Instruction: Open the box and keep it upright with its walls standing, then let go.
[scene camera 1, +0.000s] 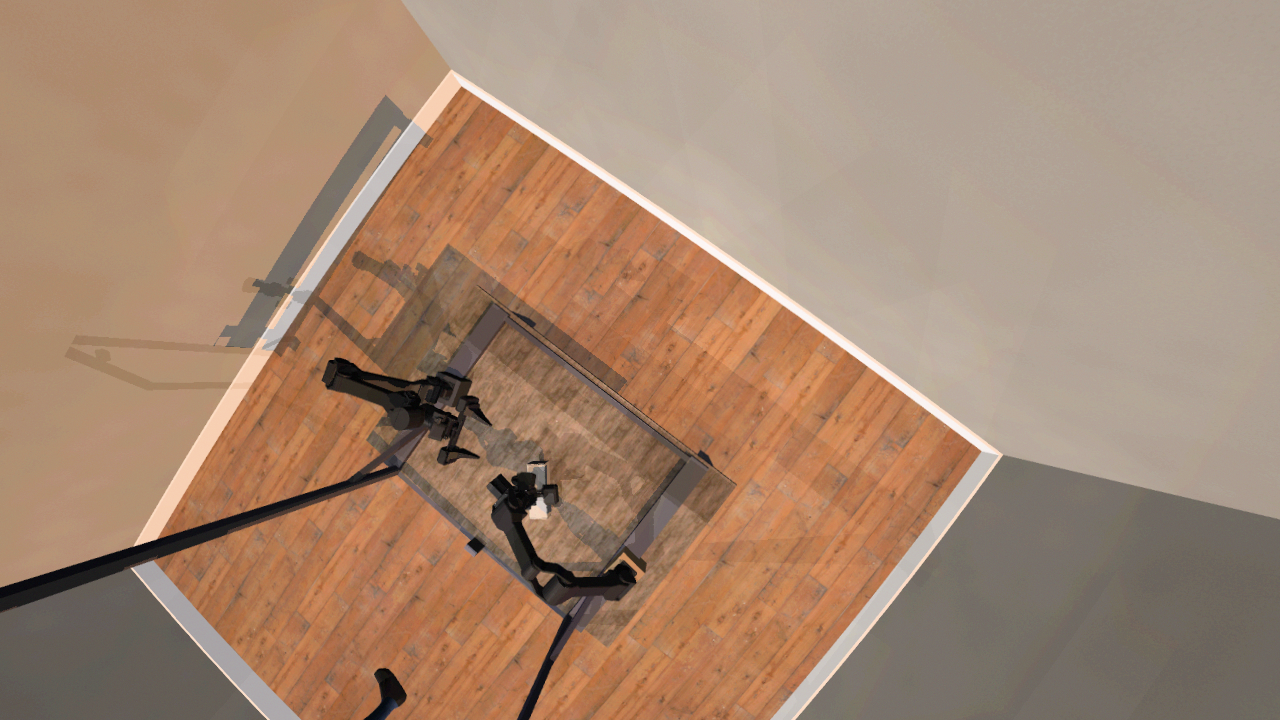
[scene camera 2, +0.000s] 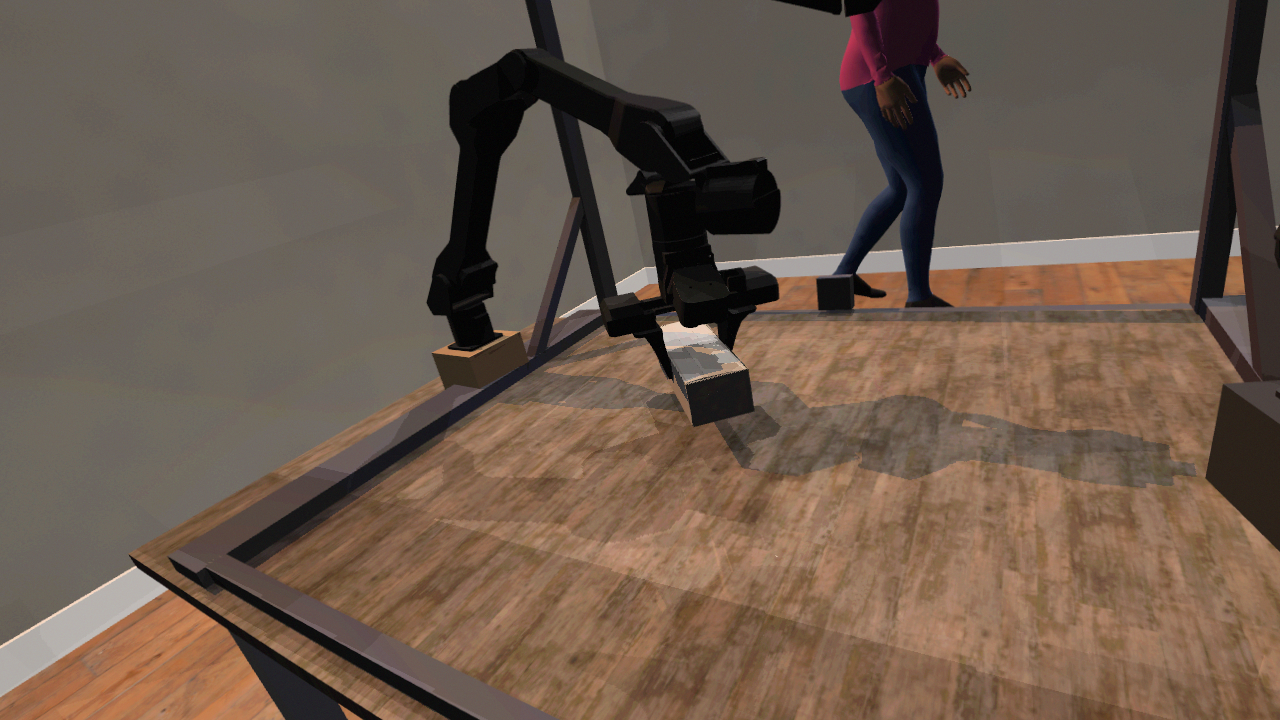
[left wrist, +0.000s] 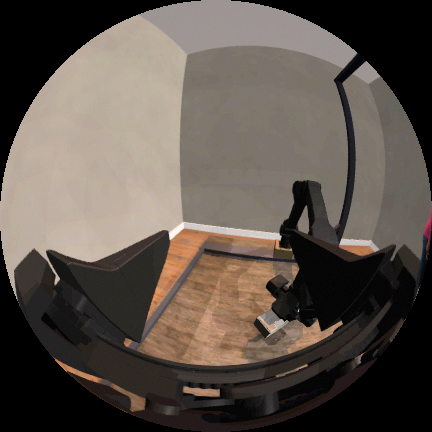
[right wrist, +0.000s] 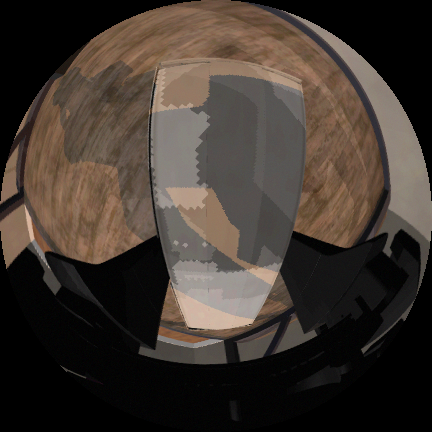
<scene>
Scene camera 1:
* left gripper
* right gripper
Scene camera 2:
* right gripper
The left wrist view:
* left gripper
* right gripper
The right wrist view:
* right gripper
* dark metal frame
</scene>
